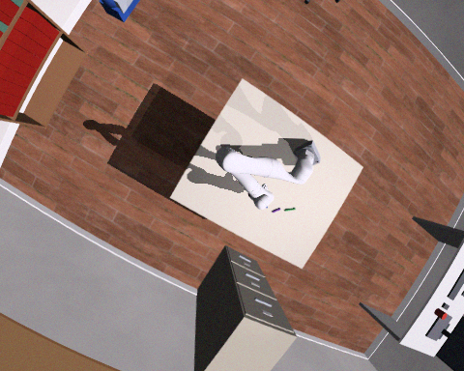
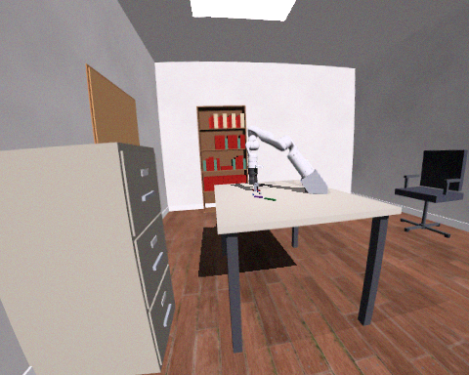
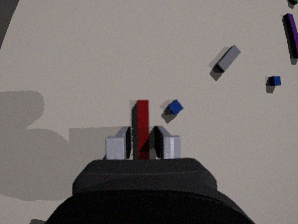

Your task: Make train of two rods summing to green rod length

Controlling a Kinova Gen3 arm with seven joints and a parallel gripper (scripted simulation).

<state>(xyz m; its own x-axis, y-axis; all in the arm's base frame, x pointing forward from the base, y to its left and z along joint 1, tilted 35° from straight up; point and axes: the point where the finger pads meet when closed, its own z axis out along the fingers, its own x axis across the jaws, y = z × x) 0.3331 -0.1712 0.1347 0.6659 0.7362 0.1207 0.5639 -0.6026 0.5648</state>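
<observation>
Right now the red rod is 1 cm below my hand. The rest, counted from my hand: green rod: 31 cm to the left, 3 cm ahead, 1 cm below; grey rod: 11 cm to the left, 2 cm ahead, 1 cm below; purple rod: 22 cm to the left, 7 cm ahead, 1 cm below.
</observation>
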